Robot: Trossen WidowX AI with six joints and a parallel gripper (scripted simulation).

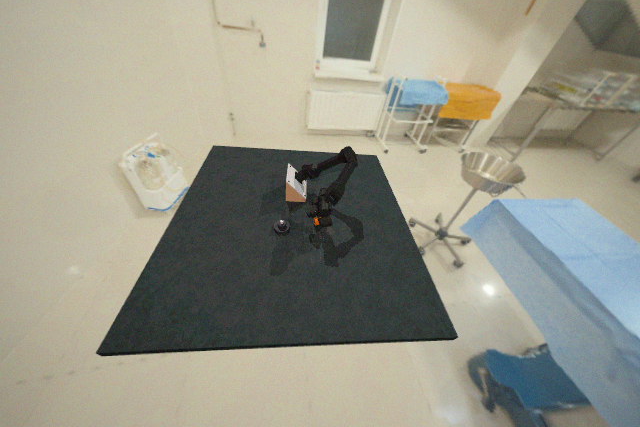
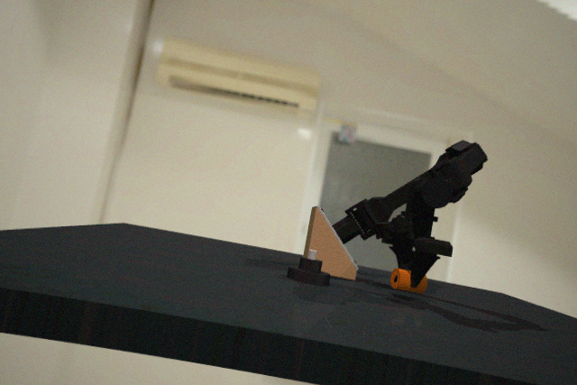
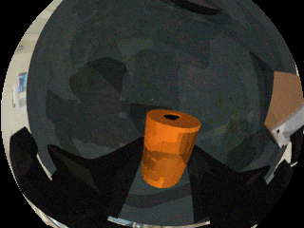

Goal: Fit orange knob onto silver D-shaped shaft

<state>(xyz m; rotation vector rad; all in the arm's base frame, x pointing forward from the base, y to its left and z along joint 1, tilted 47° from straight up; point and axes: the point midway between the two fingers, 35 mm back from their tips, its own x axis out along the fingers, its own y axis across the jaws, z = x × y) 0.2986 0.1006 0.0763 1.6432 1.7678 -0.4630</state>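
Right now the orange knob is 1 cm to the left of my gripper tip and 1 cm above it. From my gripper tip the other things lie so: round black pedestal: 3 cm ahead, 20 cm to the right, 1 cm above.
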